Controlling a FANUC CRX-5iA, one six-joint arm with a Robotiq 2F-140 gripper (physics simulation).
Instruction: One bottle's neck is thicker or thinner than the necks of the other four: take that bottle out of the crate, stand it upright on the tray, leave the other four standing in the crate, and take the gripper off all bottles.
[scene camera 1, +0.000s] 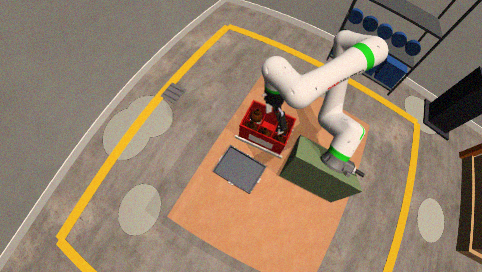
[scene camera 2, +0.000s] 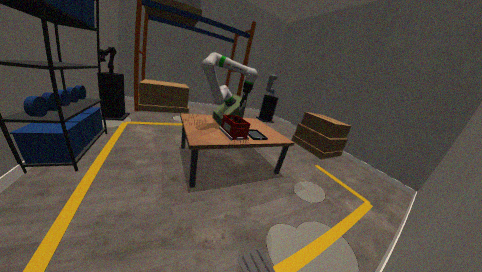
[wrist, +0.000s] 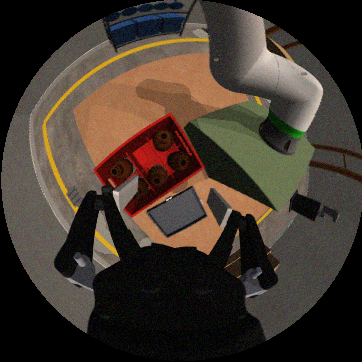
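Seen in the pictures: gripper, fingertip midpoint: (scene camera 1: 274, 122) (scene camera 2: 241, 108) (wrist: 173, 189); arm's base, origin of the base link: (scene camera 1: 332, 164) (scene camera 2: 231, 102) (wrist: 277, 137).
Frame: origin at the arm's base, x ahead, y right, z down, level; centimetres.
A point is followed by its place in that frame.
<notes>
The red crate (scene camera 1: 244, 133) {x 49.9, y -2.6, z 16.8 cm} (scene camera 2: 242, 131) {x 54.1, y 4.6, z 17.5 cm} (wrist: 146, 154) {x 40.8, y 11.9, z 25.7 cm} stands on the table with brown bottles upright in its compartments. In the wrist view these are one at the top (wrist: 163, 140) {x 33.2, y 12.2, z 10.4 cm}, one at the right (wrist: 179, 161) {x 31.9, y 4.8, z 10.2 cm}, one at the near middle (wrist: 157, 176) {x 39.5, y 3.9, z 10.3 cm}, one at the left (wrist: 120, 170) {x 48.5, y 10.8, z 11.3 cm} and one partly hidden by a finger (wrist: 140, 188) {x 42.4, y 5.8, z -1.9 cm}. One compartment is empty. I cannot tell which neck differs. The grey tray (scene camera 1: 240, 169) {x 41.5, y -19.6, z 25.9 cm} (scene camera 2: 257, 134) {x 40.5, y -24.0, z 26.0 cm} (wrist: 177, 212) {x 41.9, y -19.4, z 25.9 cm} lies beside the crate with no bottle on it. My gripper (scene camera 1: 276, 119) {x 36.8, y 2.6, z -2.4 cm} (wrist: 173, 189) {x 36.8, y 2.6, z -2.4 cm} is wide open and empty, above the crate.
A green block (scene camera 1: 320, 175) {x 4.3, y -10.0, z -3.5 cm} (wrist: 240, 155) {x 18.3, y 0.5, z 1.4 cm} under the arm's base stands close to the crate and tray. A thin pale strip (scene camera 1: 258, 146) {x 39.8, y -2.4, z 23.6 cm} runs between crate and tray. The wooden table (scene camera 1: 250, 220) {x 20.8, y -42.2, z 26.4 cm} (scene camera 2: 200, 135) {x 46.6, y 44.3, z 26.5 cm} carries all this. A shelf rack with blue bins stands beyond.
</notes>
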